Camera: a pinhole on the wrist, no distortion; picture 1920 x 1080 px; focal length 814.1 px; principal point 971.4 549.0 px. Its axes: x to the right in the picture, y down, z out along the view. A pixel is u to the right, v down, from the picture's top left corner.
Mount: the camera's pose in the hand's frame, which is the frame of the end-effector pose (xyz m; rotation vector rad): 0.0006 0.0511 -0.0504 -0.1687 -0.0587 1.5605
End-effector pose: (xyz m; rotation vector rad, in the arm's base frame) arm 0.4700 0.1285 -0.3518 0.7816 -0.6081 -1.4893
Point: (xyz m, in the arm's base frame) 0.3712 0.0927 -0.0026
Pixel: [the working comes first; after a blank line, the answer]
In the camera's frame: 0.1337 -0.0450 0.3563

1277 446
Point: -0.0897 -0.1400 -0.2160
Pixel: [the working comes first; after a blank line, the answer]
In the camera's frame: -0.3176 -0.3254 0.5290

483 48
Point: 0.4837 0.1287 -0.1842
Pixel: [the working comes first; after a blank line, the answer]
In the camera's frame: 0.0763 -0.0019 0.1519

1380 539
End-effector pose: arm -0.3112 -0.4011 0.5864 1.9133 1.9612 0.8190
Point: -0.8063 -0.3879 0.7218
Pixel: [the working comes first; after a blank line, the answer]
In the camera's frame: -0.3551 -0.0296 -0.3694

behind the camera
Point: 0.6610 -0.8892 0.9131
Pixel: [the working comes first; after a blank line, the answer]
In the camera's frame: 0.9264 0.4599 0.3783

outside the picture
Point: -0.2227 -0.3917 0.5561
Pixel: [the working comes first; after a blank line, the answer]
In the camera's frame: -0.0050 -0.0140 0.1259

939 458
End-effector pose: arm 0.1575 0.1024 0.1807 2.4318 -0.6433 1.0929
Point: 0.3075 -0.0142 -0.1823
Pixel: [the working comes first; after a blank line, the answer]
In the camera's frame: -0.1300 0.1001 0.4345

728 737
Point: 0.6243 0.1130 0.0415
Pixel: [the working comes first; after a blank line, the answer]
In the camera's frame: -0.3668 -0.2220 0.3521

123 36
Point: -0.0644 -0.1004 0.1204
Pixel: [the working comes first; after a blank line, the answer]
In the camera's frame: 0.2210 0.1180 0.0970

outside the picture
